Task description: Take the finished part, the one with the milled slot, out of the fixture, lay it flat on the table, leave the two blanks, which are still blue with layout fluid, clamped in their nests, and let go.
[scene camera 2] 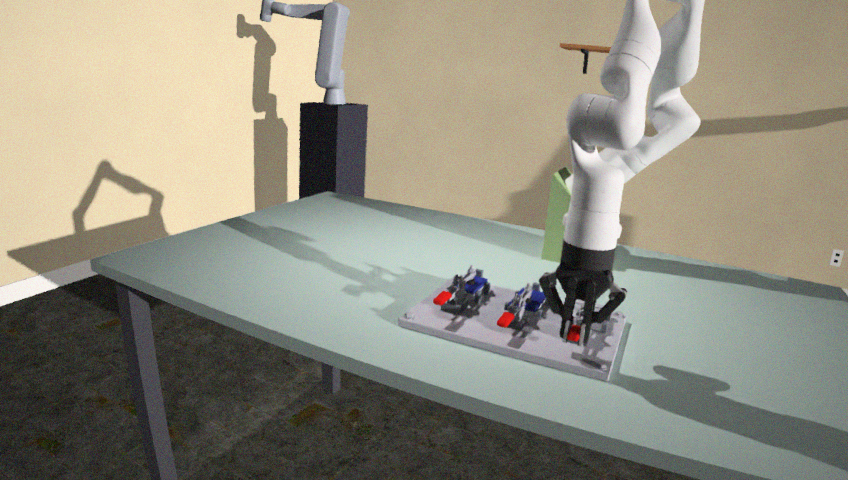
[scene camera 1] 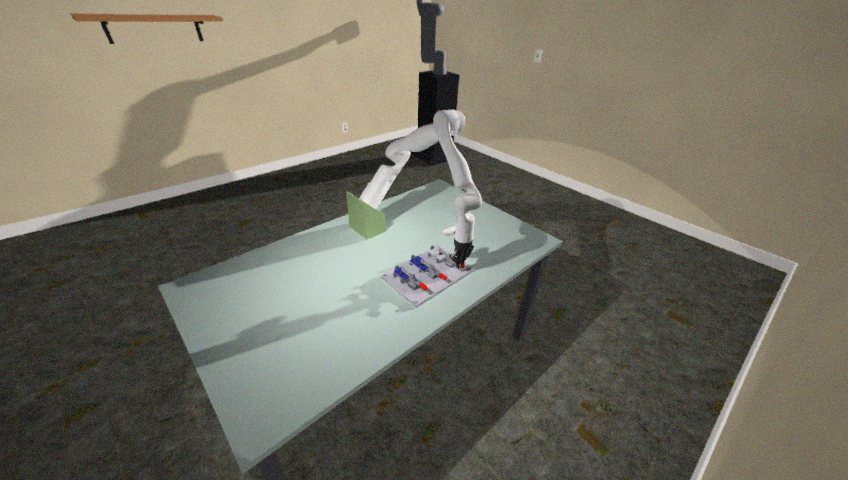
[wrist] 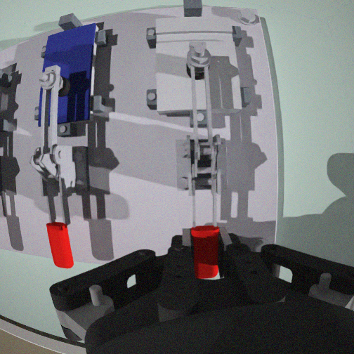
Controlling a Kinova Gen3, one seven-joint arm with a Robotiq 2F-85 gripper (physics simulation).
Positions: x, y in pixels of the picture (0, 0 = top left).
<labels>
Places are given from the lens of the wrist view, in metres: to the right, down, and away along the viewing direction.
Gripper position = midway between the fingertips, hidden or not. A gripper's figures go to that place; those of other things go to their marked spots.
my gripper (wrist: 203, 240): 0.02, 0.05, 0.16
blue blank (wrist: 74, 50): -0.09, -0.11, 0.16
finished part (wrist: 173, 85): 0.00, -0.06, 0.15
fixture plate (wrist: 133, 203): -0.03, 0.02, 0.18
The marked spots on the finished part and the blue blank are 0.10 m apart.
</labels>
